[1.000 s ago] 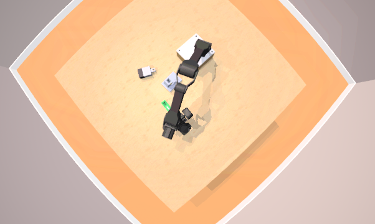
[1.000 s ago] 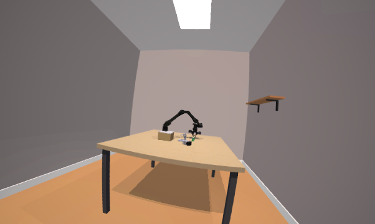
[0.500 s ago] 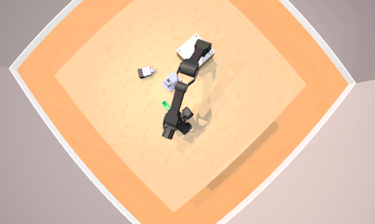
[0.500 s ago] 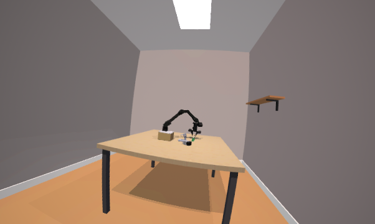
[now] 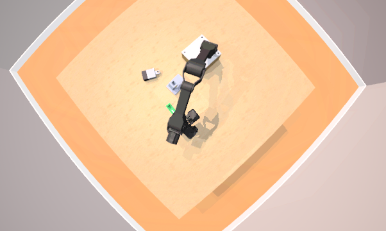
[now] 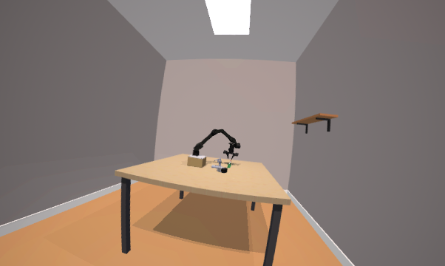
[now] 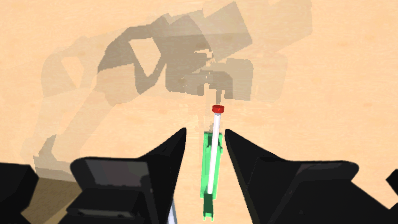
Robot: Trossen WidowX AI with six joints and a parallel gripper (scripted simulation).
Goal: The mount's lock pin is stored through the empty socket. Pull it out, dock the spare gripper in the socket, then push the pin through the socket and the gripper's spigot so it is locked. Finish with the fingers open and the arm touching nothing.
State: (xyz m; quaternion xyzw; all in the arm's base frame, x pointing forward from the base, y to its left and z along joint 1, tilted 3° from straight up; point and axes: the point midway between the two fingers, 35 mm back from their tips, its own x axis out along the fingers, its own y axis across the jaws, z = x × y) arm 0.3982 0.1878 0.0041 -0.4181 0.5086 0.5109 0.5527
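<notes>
Right now my gripper tip is 100 mm to the left of the green pin holder and 50 mm above it. Also, from my gripper tip: spare gripper 370 mm to the right, 80 mm behind, 50 mm below; socket 210 mm to the right, 130 mm behind, 20 mm below.
</notes>
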